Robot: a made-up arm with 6 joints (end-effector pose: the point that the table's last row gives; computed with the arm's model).
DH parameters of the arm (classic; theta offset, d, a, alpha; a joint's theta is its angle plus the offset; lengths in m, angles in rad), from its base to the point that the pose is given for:
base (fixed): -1.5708 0 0.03 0
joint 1: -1.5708 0.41 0 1.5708
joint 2: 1.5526 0 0.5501 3.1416
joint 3: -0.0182 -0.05 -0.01 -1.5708
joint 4: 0 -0.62 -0.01 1.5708
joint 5: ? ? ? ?
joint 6: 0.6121 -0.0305 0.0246 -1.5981
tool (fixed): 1.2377 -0.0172 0 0
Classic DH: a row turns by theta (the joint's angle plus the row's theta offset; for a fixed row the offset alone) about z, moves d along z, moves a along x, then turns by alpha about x.
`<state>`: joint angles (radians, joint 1 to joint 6).
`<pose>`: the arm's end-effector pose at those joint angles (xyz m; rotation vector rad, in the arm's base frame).
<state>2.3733 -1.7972 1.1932 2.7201 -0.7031 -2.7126</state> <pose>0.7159 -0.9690 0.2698 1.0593 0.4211 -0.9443</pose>
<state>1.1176 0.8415 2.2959 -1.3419 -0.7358 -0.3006</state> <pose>0.2624 0.5605 1.4216 0.1843 -1.7086 0.8077</pose>
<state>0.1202 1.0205 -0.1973 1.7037 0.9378 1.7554</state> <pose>0.7721 0.1406 0.1408 0.7028 1.7269 0.2724</pose>
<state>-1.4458 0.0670 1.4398 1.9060 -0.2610 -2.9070</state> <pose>0.0582 -0.0253 1.6186 -1.6492 -0.7038 -2.4137</pose>
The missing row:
joint 5: 0 0.15 0 -1.5708
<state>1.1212 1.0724 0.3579 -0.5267 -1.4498 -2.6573</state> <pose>0.4303 0.7001 0.1924 -0.7949 2.2130 0.1175</pose>
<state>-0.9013 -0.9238 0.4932 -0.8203 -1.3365 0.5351</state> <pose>-0.1474 0.1280 1.3578 -2.6057 -0.3399 -0.3559</pose>
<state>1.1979 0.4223 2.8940 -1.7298 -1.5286 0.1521</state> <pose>-0.1774 -0.1779 1.4355 -0.1490 3.0450 0.0929</pose>
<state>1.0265 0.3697 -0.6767 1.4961 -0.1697 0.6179</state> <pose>0.2806 0.5284 0.4221 0.9374 1.4079 -0.5841</pose>
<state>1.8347 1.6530 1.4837 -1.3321 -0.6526 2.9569</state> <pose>-0.3607 1.0519 0.1090 0.3069 2.6309 0.4536</pose>
